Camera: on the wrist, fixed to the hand. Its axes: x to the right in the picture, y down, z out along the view.
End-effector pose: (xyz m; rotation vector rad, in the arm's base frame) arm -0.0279 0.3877 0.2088 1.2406 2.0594 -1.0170
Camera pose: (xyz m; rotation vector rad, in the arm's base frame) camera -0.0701 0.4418 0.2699 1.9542 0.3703 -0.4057
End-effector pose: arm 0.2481 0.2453 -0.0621 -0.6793 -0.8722 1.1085
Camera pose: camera 0.3383 0.2289 -0.0685 -1.1610 -0.3800 2.6701
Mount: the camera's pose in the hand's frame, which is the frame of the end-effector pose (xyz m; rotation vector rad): 0.0002 -0.0420 -0.0817 0.0974 -0.2933 1.5739
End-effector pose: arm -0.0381 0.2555 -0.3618 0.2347 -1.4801 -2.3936
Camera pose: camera -0.0212 0.2042 -0.4361 -0.9418 -1.0884 -1.0508
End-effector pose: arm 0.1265 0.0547 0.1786 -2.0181 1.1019 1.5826
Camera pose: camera 0.2118 0.0257 0.1964 0.3930 -2.1743 -1.6512
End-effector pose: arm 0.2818 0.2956 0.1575 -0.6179 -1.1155 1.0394
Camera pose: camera 0.3729 0.2852 0.1637 -1.3395 -0.6547 2.5513
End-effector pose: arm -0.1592 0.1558 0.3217 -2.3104 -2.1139 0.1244
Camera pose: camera -0.1957 0.1637 0.4056 2.9366 -0.1559 -0.4679
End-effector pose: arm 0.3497 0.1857 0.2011 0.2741 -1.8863 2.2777
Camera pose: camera 0.3573 0.2737 0.2262 0.6539 1.1347 -1.4273
